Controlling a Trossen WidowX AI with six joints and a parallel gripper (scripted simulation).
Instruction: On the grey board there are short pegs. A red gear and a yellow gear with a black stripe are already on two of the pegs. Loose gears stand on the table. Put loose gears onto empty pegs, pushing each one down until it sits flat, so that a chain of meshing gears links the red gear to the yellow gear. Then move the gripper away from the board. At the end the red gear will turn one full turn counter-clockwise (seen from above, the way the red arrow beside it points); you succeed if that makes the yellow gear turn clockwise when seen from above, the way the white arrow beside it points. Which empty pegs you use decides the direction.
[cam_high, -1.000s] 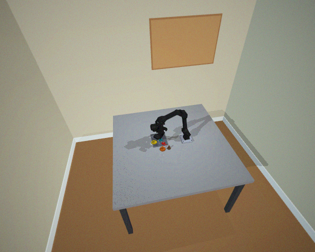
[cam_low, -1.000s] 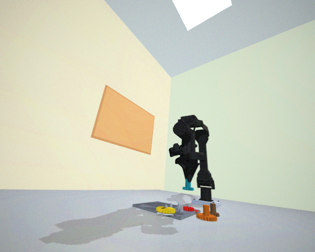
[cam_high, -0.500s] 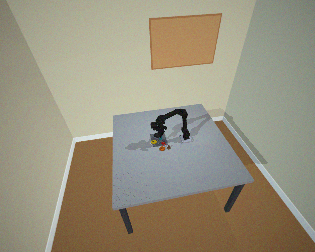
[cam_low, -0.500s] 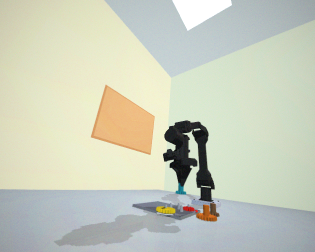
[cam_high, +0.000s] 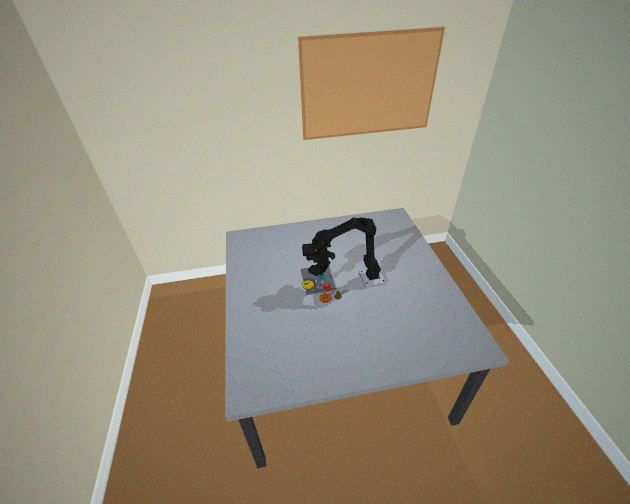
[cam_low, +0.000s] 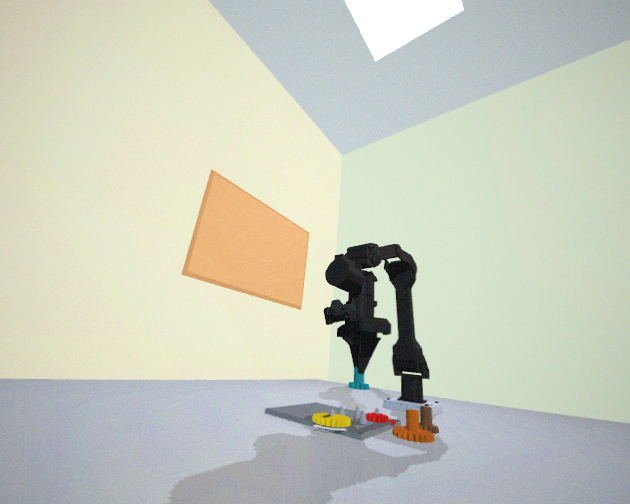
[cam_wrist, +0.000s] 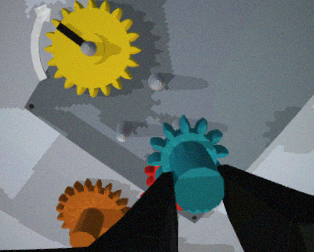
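The red gear lies 20 mm behind my gripper tip, 30 mm to the left of it and 70 mm below it. Also, from my gripper tip: yellow gear (80 mm ahead, 10 mm to the right, 70 mm below); then teal gear (10 mm below); then orange gear (10 mm ahead, 110 mm to the left, 70 mm below).
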